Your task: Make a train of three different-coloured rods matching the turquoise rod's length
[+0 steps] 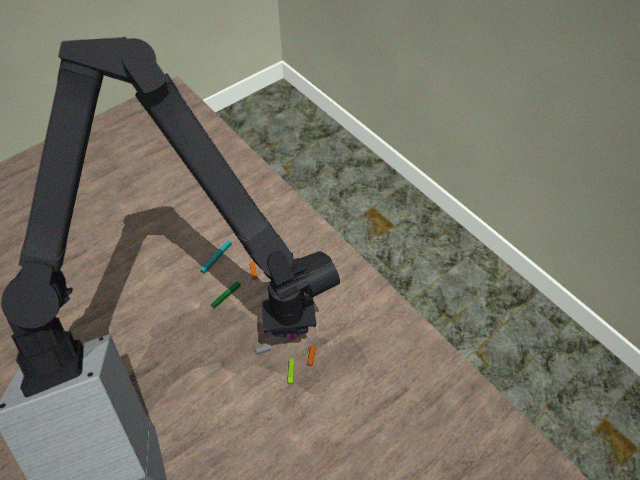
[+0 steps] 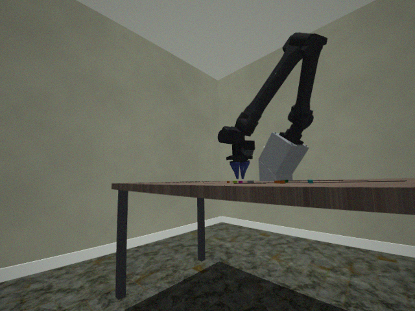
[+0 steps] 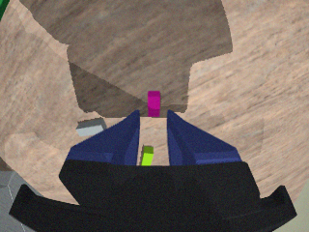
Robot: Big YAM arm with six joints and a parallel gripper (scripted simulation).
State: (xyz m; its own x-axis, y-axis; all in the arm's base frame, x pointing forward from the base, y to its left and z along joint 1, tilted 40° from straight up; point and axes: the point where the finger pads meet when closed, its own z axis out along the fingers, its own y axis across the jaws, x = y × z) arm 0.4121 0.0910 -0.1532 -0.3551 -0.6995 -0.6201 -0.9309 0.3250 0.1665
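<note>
My hand is 2 cm above the magenta rod. Round my hand: lime rod: 4 cm behind, 7 cm to the right, 2 cm below; grey rod: 7 cm behind, 2 cm below; green rod: 9 cm behind, 16 cm to the left, 2 cm below.
</note>
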